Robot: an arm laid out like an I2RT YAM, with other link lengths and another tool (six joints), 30 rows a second.
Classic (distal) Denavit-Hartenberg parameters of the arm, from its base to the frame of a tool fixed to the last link. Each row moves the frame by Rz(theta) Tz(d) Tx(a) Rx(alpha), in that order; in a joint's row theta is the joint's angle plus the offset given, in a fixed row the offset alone. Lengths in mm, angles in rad.
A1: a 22.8, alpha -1.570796, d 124.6, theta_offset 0
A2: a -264, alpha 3.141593, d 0, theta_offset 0
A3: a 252.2, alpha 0, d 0, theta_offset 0.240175
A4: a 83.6, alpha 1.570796, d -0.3, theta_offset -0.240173
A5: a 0, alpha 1.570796, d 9.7, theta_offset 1.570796
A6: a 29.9, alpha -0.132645, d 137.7, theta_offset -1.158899
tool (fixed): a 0, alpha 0, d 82.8, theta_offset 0
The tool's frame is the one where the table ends.
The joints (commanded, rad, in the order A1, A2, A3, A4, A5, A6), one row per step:
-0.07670 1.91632 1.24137 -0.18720 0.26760 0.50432
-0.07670 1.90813 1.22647 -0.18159 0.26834 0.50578
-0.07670 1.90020 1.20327 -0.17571 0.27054 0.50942
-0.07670 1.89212 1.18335 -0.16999 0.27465 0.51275
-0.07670 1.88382 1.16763 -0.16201 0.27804 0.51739
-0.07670 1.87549 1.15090 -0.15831 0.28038 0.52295
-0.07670 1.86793 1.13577 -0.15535 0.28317 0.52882
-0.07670 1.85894 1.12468 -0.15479 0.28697 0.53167
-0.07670 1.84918 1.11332 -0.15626 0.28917 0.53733
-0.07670 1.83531 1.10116 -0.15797 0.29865 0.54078
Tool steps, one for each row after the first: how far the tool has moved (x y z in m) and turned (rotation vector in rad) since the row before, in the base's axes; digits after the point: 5 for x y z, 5 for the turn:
-0.00308 0.00007 -0.00099 0.00041 0.00068 -0.00155
-0.00595 -0.00003 -0.00444 0.00123 0.00835 -0.00410
-0.00507 -0.00048 -0.00289 -0.00070 0.00529 -0.00510
-0.00317 -0.00049 -0.00073 0.00010 -0.00184 -0.00560
-0.00441 -0.00019 -0.00200 0.00184 0.00304 -0.00561
-0.00417 -0.00030 -0.00183 0.00163 0.00286 -0.00613
-0.00321 -0.00055 0.00016 -0.00116 0.00083 -0.00452
-0.00365 -0.00021 -0.00013 0.00181 0.00133 -0.00560
-0.00410 -0.00163 0.00199 -0.00537 -0.00059 -0.00852

